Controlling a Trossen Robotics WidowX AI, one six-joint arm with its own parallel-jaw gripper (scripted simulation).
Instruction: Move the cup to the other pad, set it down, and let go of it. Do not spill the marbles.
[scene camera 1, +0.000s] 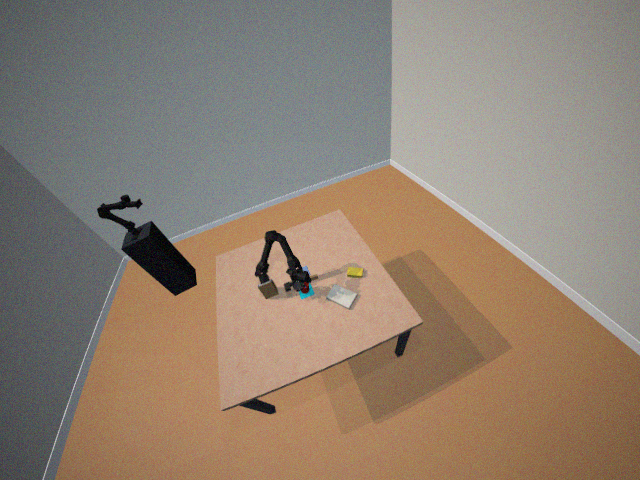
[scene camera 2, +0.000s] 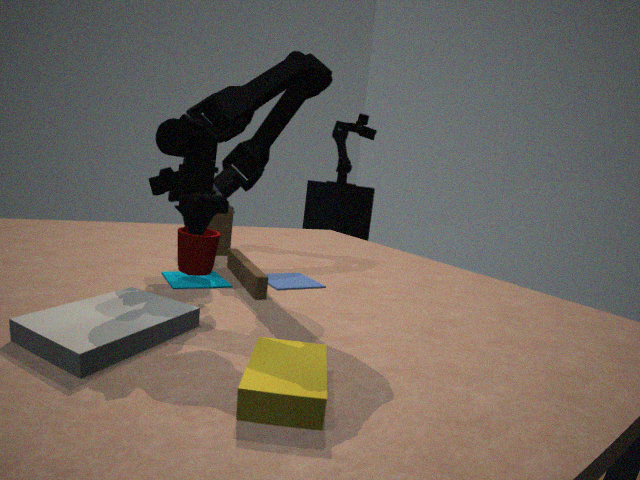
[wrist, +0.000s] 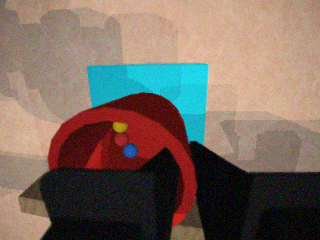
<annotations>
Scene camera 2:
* my gripper
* red cup
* grey flat box
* cyan pad
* low wooden bar
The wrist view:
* my gripper
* red cup
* cyan pad
</annotations>
